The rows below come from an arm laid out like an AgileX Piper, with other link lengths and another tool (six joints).
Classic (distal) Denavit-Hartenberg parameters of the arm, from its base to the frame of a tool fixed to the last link. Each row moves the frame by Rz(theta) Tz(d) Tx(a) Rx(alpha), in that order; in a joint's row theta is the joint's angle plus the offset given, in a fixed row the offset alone. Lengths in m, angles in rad.
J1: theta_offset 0; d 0.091; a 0; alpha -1.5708
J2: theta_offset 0.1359; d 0; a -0.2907; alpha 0
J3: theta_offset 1.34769; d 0; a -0.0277; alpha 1.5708
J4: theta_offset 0; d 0.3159; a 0; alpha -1.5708
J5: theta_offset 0; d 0; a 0; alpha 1.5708
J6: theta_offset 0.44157; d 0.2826; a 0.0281; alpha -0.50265
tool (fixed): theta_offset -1.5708; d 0.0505; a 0; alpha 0
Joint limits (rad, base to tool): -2.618..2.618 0..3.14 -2.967..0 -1.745..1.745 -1.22..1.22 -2.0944..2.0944
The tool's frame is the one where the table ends.
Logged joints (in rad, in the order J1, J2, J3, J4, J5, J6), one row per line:
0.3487, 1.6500, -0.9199, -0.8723, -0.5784, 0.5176
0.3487, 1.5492, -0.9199, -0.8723, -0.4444, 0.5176
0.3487, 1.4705, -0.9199, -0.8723, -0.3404, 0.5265
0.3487, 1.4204, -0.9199, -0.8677, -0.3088, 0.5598
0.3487, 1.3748, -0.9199, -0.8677, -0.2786, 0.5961
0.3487, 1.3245, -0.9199, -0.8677, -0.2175, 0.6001
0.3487, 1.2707, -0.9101, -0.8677, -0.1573, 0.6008
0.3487, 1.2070, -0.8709, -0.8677, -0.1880, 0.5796
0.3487, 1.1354, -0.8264, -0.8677, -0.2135, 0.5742
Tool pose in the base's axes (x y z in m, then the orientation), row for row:
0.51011, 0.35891, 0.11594, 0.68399, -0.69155, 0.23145, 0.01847
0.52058, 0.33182, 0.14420, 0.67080, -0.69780, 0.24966, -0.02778
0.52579, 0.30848, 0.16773, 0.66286, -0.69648, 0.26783, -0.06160
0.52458, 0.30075, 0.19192, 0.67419, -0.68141, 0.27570, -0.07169
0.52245, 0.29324, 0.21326, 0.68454, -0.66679, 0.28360, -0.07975
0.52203, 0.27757, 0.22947, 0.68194, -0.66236, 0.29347, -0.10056
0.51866, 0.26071, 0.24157, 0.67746, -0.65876, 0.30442, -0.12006
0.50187, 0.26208, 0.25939, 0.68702, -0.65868, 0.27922, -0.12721
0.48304, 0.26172, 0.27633, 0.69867, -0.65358, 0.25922, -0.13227
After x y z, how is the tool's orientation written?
As a quaternion, w x y z.
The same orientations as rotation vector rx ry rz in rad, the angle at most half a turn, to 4 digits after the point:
-1.5501, 0.5188, 0.0414
-1.5722, 0.5625, -0.0626
-1.5742, 0.6054, -0.1392
-1.5333, 0.6204, -0.1613
-1.4943, 0.6356, -0.1787
-1.4859, 0.6583, -0.2256
-1.4804, 0.6841, -0.2698
-1.4747, 0.6251, -0.2848
-1.4566, 0.5777, -0.2948

